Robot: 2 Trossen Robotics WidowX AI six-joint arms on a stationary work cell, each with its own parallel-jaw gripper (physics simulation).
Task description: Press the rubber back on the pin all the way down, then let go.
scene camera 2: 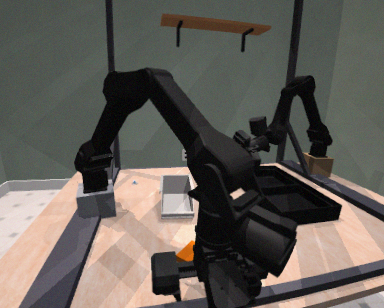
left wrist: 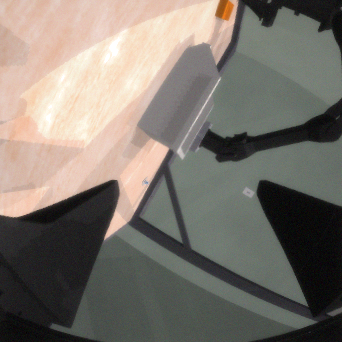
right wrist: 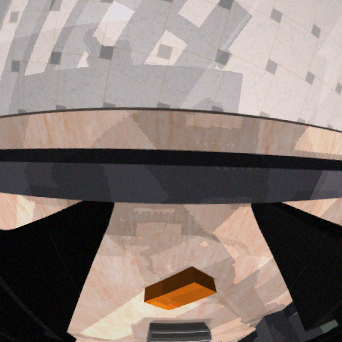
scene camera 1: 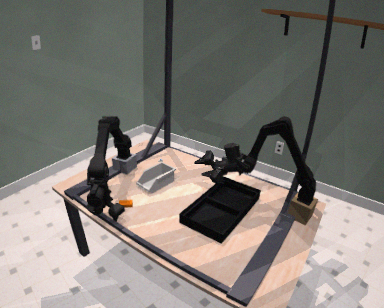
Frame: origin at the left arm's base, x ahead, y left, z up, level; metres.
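Where they show: left gripper, fingertip midpoint: (left wrist: pixel 189 187) (scene camera 1: pixel 197 168); right gripper, fingertip midpoint: (scene camera 2: pixel 204 298) (right wrist: pixel 184 199) (scene camera 1: pixel 108 216); left arm's base, origin of the base link: (scene camera 2: pixel 317 155) (scene camera 1: pixel 305 199); right arm's base, origin of the base link: (scene camera 2: pixel 95 187) (left wrist: pixel 203 137) (scene camera 1: pixel 123 156).
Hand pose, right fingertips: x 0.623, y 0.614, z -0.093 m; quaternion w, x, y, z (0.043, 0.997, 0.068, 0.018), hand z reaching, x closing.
Each offset is from my right fingertips to the top centre of the thing. "spot": to the spot under its first point.
No pin with a rubber back can be made out. A tiny bluish piece @[dx +0.219, dy -0.515, dz +0.011 m] (scene camera 1: pixel 160 160) (scene camera 2: pixel 134 182) (left wrist: pixel 145 182) stands on the table near the grey bin, too small to identify. An orange block @[dx +0.018, dy -0.109, dz +0.014 m] (scene camera 1: pixel 126 203) (scene camera 2: pixel 186 251) (left wrist: pixel 224 9) (right wrist: pixel 180 296) lies on the table. My right gripper (right wrist: pixel 184 199) is open and empty, low near the table's front edge; the block lies beside it in scene camera 1. My left gripper (scene camera 1: pixel 201 168) (left wrist: pixel 189 187) is open and empty, raised above the table between the grey bin and the black tray, away from the block.
The grey bin @[spot: dx +0.002, dy -0.288, dz +0.034 m] (scene camera 1: pixel 156 185) (scene camera 2: pixel 177 216) (left wrist: pixel 175 107) stands behind the orange block. The two-compartment black tray @[dx -0.319, dy -0.400, dz +0.049 m] (scene camera 1: pixel 200 228) (scene camera 2: pixel 320 216) lies to the right in the scene views. Dark frame rails run along the table edges. A dark ribbed part @[spot: dx +0.046, dy -0.236, dz +0.020 m] (right wrist: pixel 180 332) shows at the right wrist view's bottom edge.
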